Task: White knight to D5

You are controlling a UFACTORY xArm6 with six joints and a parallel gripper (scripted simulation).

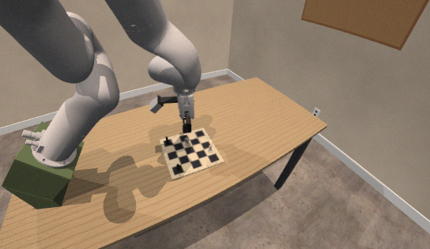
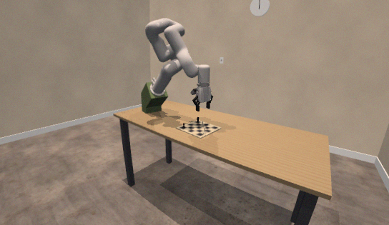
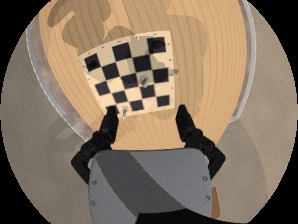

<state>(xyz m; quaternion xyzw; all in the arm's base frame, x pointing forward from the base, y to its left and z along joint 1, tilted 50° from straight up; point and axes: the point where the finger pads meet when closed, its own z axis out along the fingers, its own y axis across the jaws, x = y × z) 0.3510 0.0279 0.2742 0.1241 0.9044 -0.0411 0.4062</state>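
The chessboard lies 10 mm behind my hand, 30 mm to the right of it and 130 mm below it. Also, from my hand: black chess piece 60 mm behind, 60 mm to the left, 110 mm below; pale piece 60 mm ahead, 90 mm to the right, 110 mm below.
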